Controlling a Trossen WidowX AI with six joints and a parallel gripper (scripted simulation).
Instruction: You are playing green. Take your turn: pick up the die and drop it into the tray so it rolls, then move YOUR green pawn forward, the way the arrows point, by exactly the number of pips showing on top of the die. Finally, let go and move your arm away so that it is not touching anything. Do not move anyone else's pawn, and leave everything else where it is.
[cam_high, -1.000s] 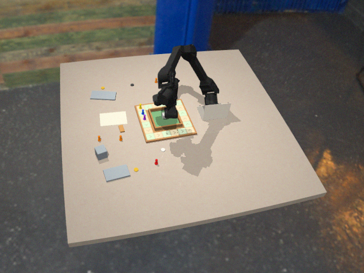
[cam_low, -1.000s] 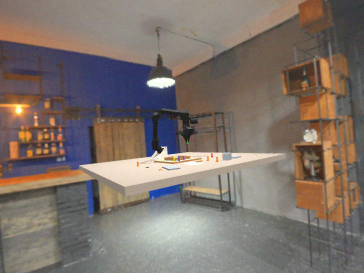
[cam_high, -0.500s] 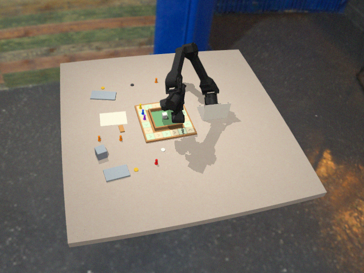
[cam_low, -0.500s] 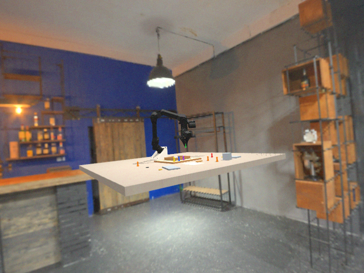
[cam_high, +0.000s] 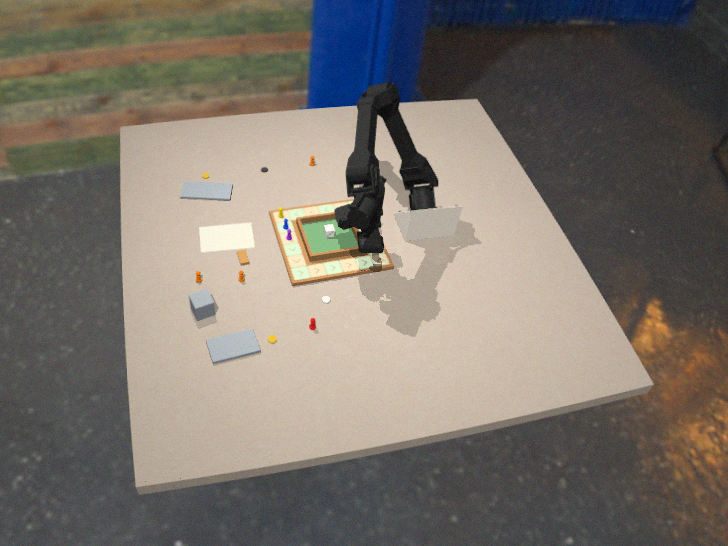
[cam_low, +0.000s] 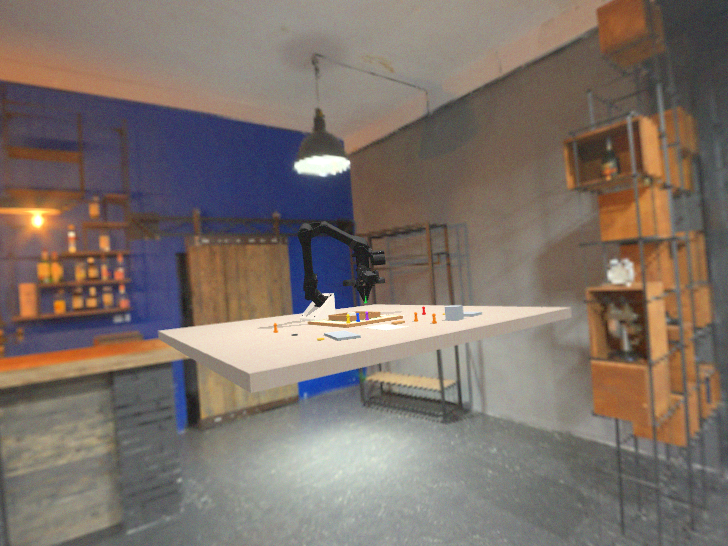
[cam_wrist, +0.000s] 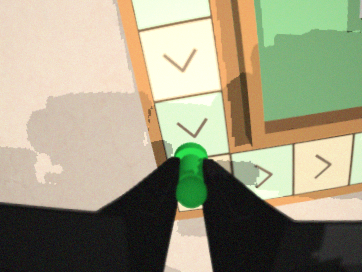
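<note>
My gripper tip is now 110 mm to the left of the tray, 70 mm short of it and 70 mm above it. From my gripper tip the other things lie so: green pawn (10 mm above); then purple pawn (190 mm ahead, 120 mm to the right, 50 mm below); then white die (120 mm to the right, 70 mm ahead, 50 mm below).
</note>
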